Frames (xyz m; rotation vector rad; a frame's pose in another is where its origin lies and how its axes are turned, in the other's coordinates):
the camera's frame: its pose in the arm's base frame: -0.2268 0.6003 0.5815 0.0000 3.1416 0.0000
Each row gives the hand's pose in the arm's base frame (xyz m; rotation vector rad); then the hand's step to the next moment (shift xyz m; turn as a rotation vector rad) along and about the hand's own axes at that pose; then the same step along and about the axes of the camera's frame.
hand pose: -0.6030 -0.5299 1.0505 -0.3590 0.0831 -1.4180
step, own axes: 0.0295 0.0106 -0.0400 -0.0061 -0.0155 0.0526
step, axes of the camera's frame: -0.0040 -0.0354 0.0362 0.0016 0.0145 -0.0532
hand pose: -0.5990 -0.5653 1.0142 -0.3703 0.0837 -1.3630
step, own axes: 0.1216 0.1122 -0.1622 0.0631 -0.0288 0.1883
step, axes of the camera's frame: -0.0872 -0.1337 0.1680 -0.0375 -0.0258 -0.1954
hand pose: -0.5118 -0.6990 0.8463 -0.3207 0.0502 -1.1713
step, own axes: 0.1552 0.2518 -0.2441 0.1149 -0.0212 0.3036
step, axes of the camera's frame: -0.2368 -0.1075 0.2818 -0.0883 -0.0448 -0.3099
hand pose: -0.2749 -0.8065 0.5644 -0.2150 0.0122 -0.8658
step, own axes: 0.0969 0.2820 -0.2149 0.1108 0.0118 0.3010
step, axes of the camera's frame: -0.2546 0.0645 0.2571 -0.1103 -0.0215 -0.3007
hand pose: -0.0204 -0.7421 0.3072 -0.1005 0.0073 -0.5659
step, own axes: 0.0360 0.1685 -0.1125 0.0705 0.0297 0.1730
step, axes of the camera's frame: -0.1166 0.1117 0.1276 -0.0814 0.0033 -0.1707
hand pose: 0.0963 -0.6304 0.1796 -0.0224 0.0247 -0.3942
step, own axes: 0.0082 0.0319 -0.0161 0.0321 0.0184 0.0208
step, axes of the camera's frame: -0.0194 0.0260 0.0171 -0.0373 0.0050 -0.0197
